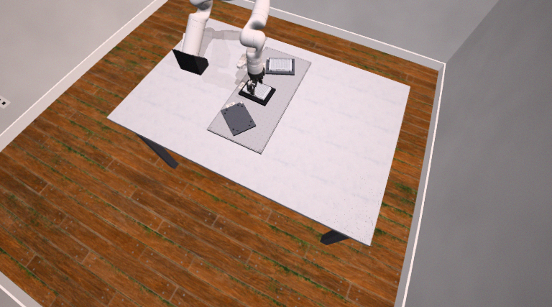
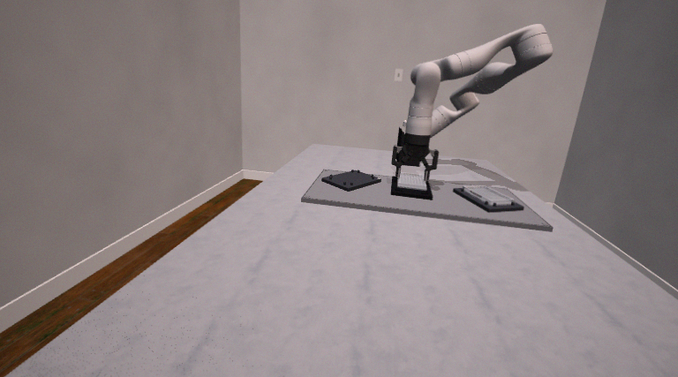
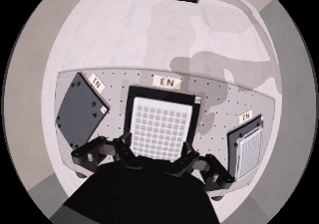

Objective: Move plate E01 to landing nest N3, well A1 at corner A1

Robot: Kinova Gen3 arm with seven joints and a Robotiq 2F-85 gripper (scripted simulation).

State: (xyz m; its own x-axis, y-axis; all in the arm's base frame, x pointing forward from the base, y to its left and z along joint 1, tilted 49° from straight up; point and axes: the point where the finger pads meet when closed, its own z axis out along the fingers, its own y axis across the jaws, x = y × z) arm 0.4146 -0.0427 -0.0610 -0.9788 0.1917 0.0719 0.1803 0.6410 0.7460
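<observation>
Now: hand 30 mm above the landing nest N3. From my hand the other things lie so: nest N1 (190 mm to the right, 30 mm below, 30 mm behind).
</observation>
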